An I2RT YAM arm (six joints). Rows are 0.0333 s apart.
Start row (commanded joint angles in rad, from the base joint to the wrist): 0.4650, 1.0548, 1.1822, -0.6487, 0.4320, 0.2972
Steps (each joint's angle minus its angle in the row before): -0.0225, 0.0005, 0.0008, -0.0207, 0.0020, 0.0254; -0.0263, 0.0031, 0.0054, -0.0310, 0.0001, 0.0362; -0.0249, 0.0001, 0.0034, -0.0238, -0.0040, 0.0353; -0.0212, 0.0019, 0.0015, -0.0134, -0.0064, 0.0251; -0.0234, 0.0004, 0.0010, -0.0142, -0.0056, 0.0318; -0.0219, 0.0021, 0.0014, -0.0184, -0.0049, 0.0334; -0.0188, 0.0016, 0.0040, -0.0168, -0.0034, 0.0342; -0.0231, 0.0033, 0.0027, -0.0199, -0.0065, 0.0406; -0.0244, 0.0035, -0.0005, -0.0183, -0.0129, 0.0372; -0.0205, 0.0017, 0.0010, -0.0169, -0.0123, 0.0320; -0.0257, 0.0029, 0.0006, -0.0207, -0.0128, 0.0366
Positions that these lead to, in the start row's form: 0.4425, 1.0553, 1.1830, -0.6694, 0.4340, 0.3226; 0.4162, 1.0584, 1.1884, -0.7004, 0.4341, 0.3588; 0.3913, 1.0585, 1.1918, -0.7242, 0.4301, 0.3941; 0.3701, 1.0604, 1.1933, -0.7376, 0.4237, 0.4192; 0.3467, 1.0608, 1.1943, -0.7518, 0.4181, 0.4510; 0.3248, 1.0629, 1.1957, -0.7702, 0.4132, 0.4844; 0.3060, 1.0645, 1.1997, -0.7870, 0.4098, 0.5186; 0.2829, 1.0678, 1.2024, -0.8069, 0.4033, 0.5592; 0.2585, 1.0713, 1.2019, -0.8252, 0.3904, 0.5964; 0.2380, 1.0730, 1.2029, -0.8421, 0.3781, 0.6284; 0.2123, 1.0759, 1.2035, -0.8628, 0.3653, 0.6650
